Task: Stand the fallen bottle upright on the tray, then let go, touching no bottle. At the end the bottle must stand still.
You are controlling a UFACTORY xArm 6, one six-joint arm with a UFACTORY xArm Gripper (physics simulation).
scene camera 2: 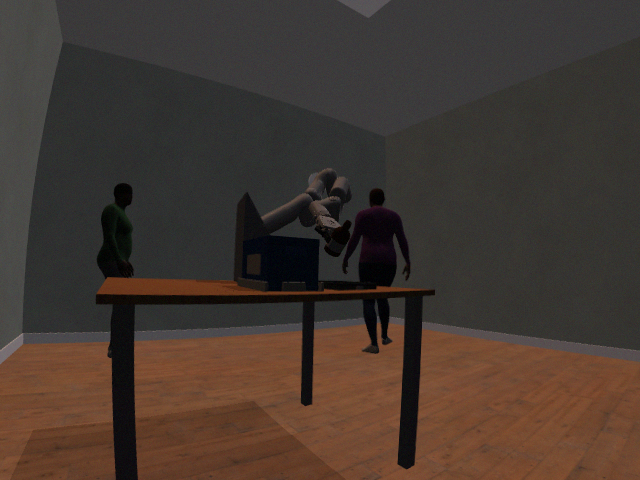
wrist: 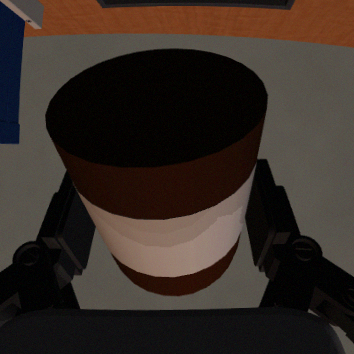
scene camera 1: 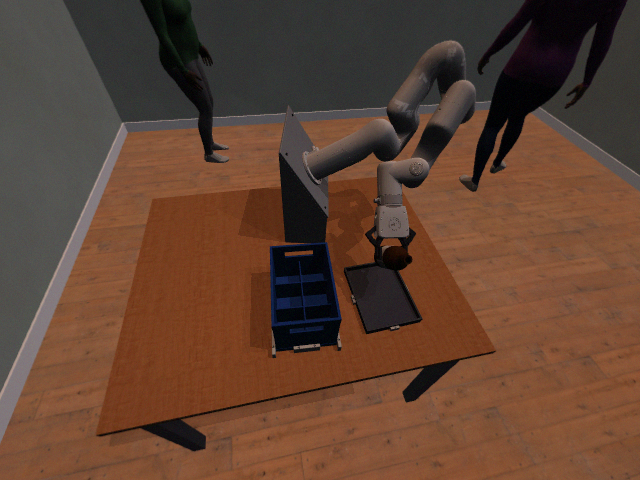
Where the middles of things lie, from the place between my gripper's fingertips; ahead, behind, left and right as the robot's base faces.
Now: hand 1 cm below the brown bottle (wrist: 161,145).
